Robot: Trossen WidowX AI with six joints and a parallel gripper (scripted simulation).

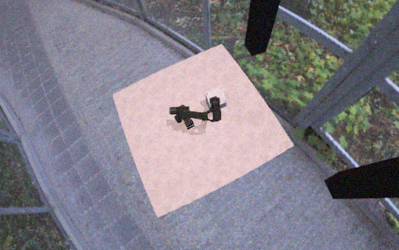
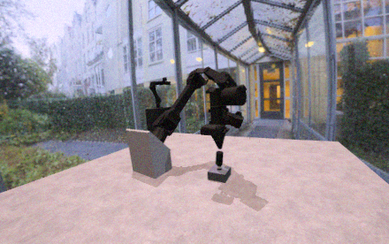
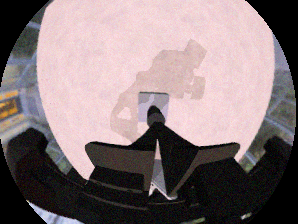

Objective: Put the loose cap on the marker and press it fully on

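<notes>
My gripper tip is now 4 cm above the dark marker cap. Round my gripper tip: dark holder block: 10 cm below, 1 cm behind.
</notes>
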